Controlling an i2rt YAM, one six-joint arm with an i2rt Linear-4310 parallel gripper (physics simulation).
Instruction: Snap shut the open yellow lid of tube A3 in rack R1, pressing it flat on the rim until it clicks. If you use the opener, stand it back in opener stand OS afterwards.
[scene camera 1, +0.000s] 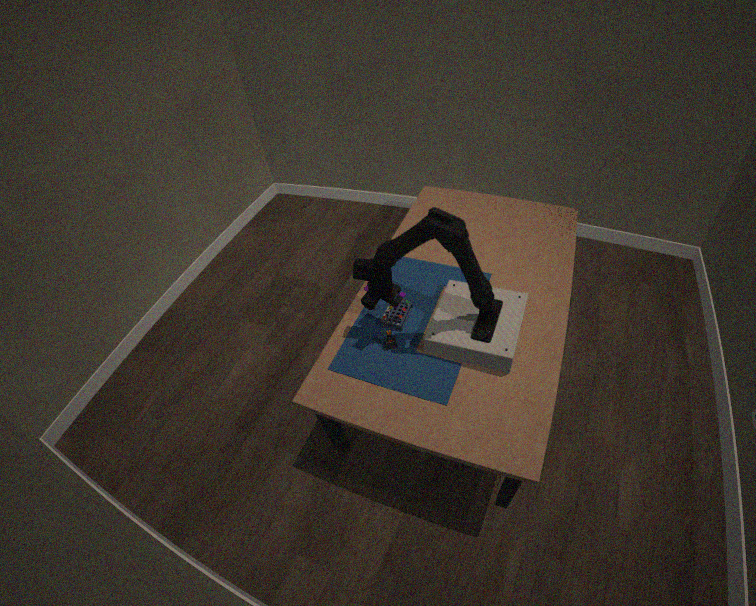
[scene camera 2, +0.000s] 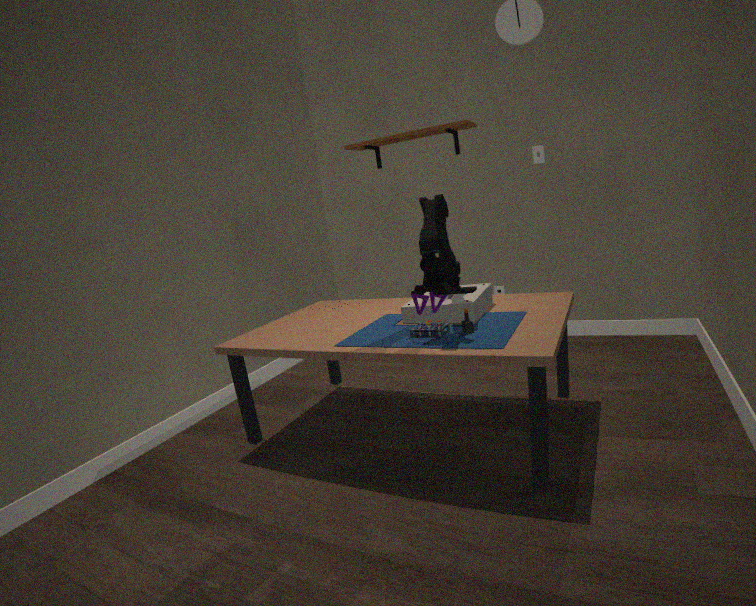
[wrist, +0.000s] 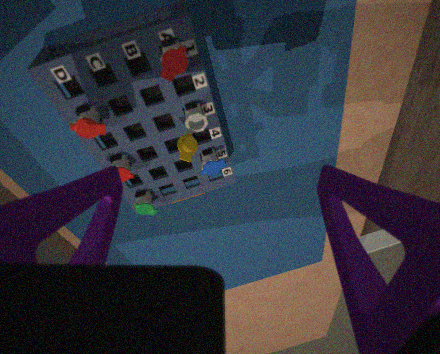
Observation:
My gripper (wrist: 219, 176) is open, with nothing in its grasp. I also see a blue mat (scene camera 1: 363, 355).
The blue mat is seen too in scene camera 2 (scene camera 2: 493, 330) and in the wrist view (wrist: 278, 82).

